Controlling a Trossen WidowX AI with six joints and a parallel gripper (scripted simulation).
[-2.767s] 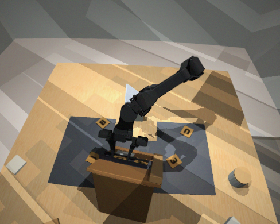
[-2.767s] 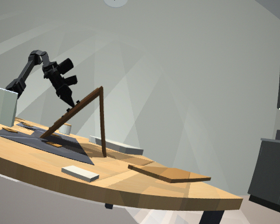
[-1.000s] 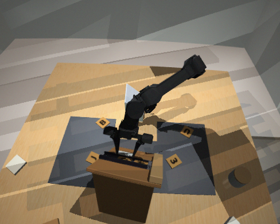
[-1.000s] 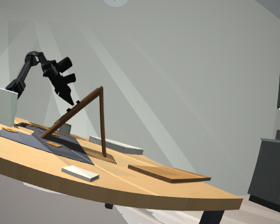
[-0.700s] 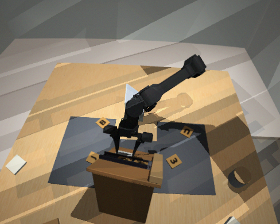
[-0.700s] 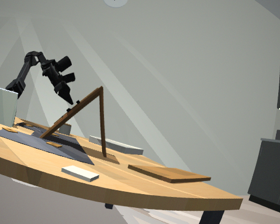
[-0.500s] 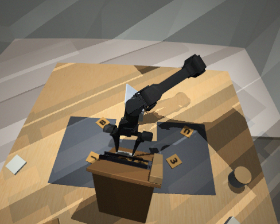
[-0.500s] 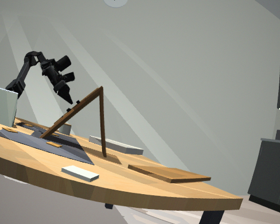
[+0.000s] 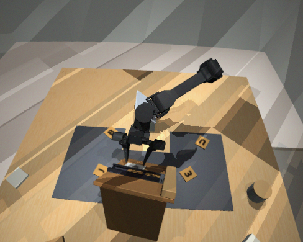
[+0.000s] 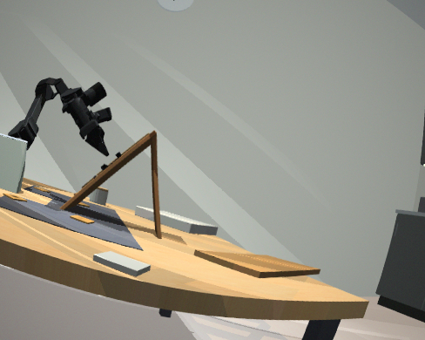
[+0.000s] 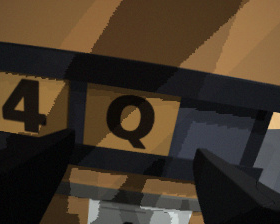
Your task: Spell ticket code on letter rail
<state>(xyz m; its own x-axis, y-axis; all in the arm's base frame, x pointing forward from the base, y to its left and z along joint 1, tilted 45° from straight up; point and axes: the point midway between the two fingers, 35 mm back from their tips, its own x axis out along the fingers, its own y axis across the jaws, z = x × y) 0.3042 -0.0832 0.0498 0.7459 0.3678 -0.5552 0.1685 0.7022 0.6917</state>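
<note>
My gripper tip is now 30 mm short of the q tile and 20 mm above it. The rest, counted from my gripper tip: tile marked 4 (40 mm ahead, 60 mm to the left, 20 mm below); then dark mat (120 mm behind, 30 mm to the left, 190 mm below); then white ticket (40 mm behind, 10 mm to the right, 100 mm below).
</note>
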